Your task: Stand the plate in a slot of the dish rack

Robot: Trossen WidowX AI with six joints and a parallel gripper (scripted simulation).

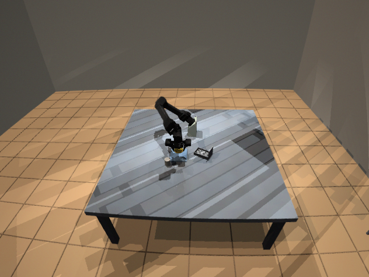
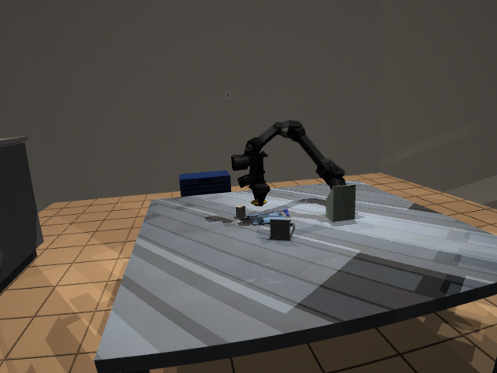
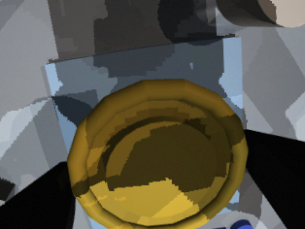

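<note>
Right now my gripper tip is 190 mm to the right of the dish rack, 50 mm above it and 30 mm past it. The rest, counted from my gripper tip: yellow plate: 10 mm above; then beige cup: 90 mm to the right, 60 mm ahead, 50 mm below; then blue mat: 70 mm below, 40 mm behind.
</note>
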